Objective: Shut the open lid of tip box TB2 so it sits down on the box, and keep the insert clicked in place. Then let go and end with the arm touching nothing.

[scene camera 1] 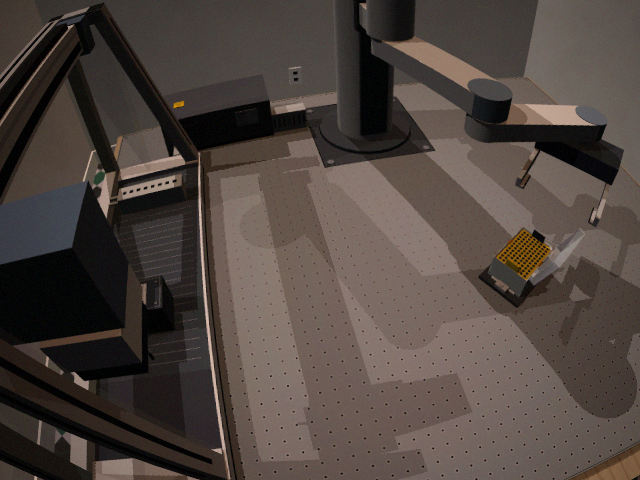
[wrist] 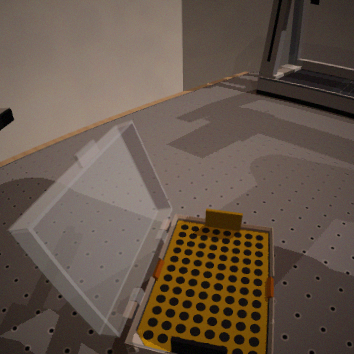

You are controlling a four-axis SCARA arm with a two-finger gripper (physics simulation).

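The tip box stands upright on a dark base plate at the right of the scene view; no label is readable. Its clear lid is open, leaning outward from the hinge side. The yellow perforated insert lies level inside the box rim, with orange clips at its two long sides. My gripper is open and empty, above and behind the box and lid in the scene view, apart from both. Part of one finger shows at the wrist view's left edge.
A dark tab rises at one end of the box, a yellow tab at the other. A framed enclosure stands across the perforated table. A black case stands by the back wall, left of the arm's column.
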